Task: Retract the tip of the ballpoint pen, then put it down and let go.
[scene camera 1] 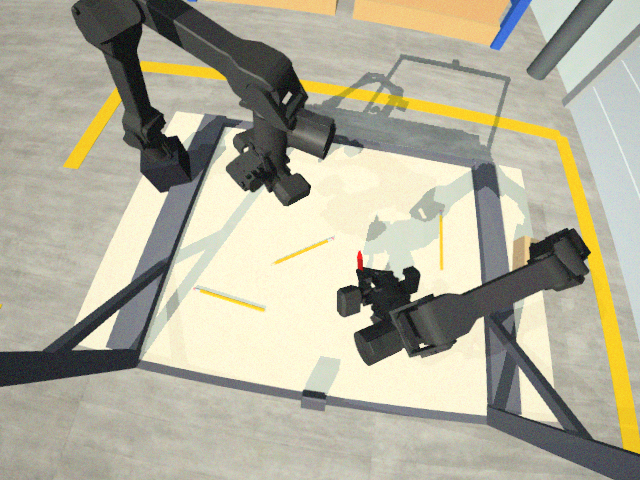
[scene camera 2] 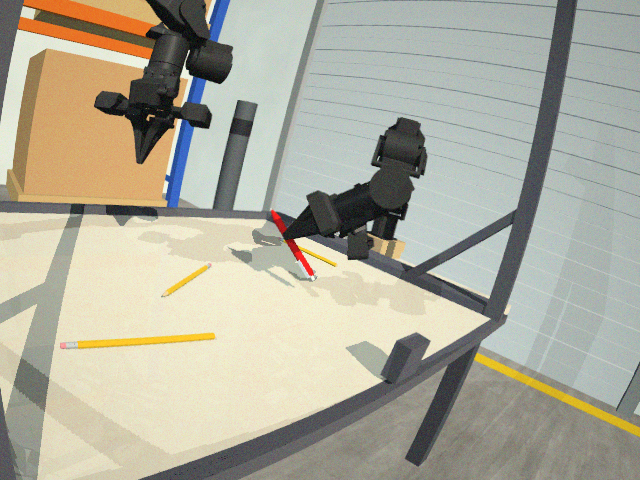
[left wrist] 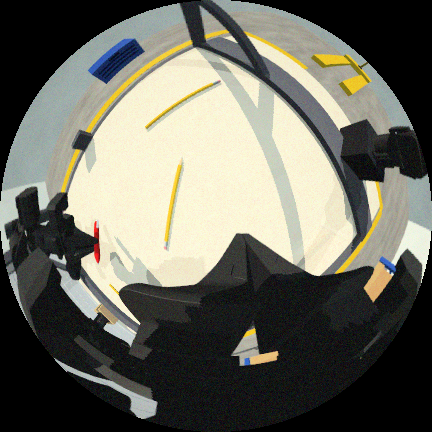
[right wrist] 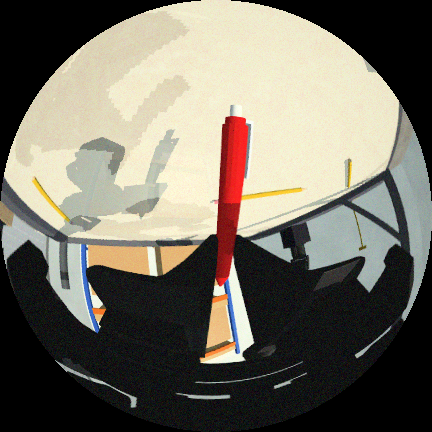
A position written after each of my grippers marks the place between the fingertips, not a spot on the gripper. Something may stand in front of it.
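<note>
My left gripper (scene camera 2: 139, 163) (scene camera 1: 270, 191) (left wrist: 240, 238) is shut and holds nothing. My right gripper (scene camera 2: 284, 237) (scene camera 1: 359, 269) (left wrist: 98, 243) (right wrist: 224, 240) is visible too. Objects present: a dark frame (scene camera 1: 131, 325) (scene camera 2: 274, 446) (left wrist: 303, 102) (right wrist: 22, 210), a small grey block (scene camera 2: 407, 353) and a red ballpoint pen (right wrist: 236, 133).
</note>
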